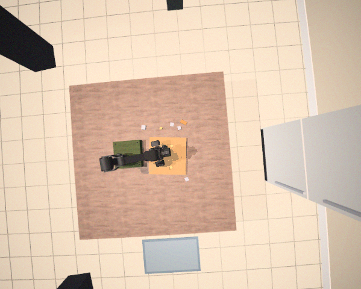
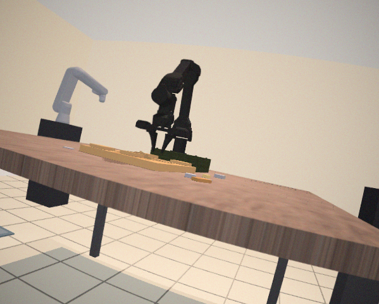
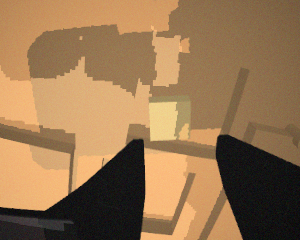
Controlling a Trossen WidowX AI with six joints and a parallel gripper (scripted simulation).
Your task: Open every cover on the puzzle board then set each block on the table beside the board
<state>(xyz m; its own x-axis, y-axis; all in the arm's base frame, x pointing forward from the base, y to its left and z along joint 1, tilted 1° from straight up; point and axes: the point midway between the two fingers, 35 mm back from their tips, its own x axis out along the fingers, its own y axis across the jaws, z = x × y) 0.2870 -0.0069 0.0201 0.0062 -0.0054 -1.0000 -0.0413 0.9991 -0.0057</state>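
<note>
The puzzle board lies 5 cm ahead of my gripper tip, 3 cm to the right of it and 3 cm below it.
</note>
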